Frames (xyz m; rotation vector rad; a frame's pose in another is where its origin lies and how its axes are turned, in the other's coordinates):
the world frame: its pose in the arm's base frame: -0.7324 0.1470 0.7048 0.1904 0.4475 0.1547
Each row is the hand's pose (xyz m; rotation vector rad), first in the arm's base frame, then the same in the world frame.
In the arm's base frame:
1: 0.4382 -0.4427 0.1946 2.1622 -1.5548 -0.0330
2: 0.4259 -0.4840 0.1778 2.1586 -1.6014 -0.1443
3: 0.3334 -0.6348 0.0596 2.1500 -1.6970 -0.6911
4: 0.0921 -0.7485 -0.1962 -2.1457 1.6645 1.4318
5: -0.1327 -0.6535 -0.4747 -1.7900 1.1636 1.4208
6: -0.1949 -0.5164 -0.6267 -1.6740 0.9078 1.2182
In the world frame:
1: 1.1415 -0.8071 0.1546 1.9817 -1.8757 0.5610
2: 1.1297 -0.8495 0.1404 2.0106 -1.9324 0.4579
3: 1.0676 -1.0116 0.0173 2.1632 -2.0692 -0.0709
4: 0.9371 -1.1516 -0.2988 -2.1596 1.7888 0.7072
5: 0.8702 -1.0956 -0.6587 -1.9655 1.1897 0.7854
6: 0.9038 -0.9888 -0.8410 -1.8853 0.8692 0.6295

